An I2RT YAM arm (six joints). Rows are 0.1 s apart.
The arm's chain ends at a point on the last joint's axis. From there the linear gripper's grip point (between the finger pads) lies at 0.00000 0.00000 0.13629 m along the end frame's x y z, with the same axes.
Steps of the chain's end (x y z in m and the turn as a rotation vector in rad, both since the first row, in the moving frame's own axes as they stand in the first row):
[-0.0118 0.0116 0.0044 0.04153 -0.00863 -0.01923]
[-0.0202 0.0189 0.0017 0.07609 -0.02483 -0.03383]
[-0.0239 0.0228 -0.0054 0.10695 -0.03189 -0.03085]
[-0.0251 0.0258 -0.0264 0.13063 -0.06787 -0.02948]
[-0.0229 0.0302 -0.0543 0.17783 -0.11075 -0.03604]
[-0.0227 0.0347 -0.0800 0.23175 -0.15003 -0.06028]
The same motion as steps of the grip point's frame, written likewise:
[-0.0130 0.0060 0.0043 0.04153 -0.00863 -0.01923]
[-0.0238 0.0086 0.0013 0.07609 -0.02483 -0.03383]
[-0.0285 0.0083 -0.0062 0.10695 -0.03189 -0.03085]
[-0.0346 0.0082 -0.0279 0.13063 -0.06787 -0.02948]
[-0.0383 0.0064 -0.0573 0.17783 -0.11075 -0.03604]
[-0.0438 0.0041 -0.0852 0.23175 -0.15003 -0.06028]

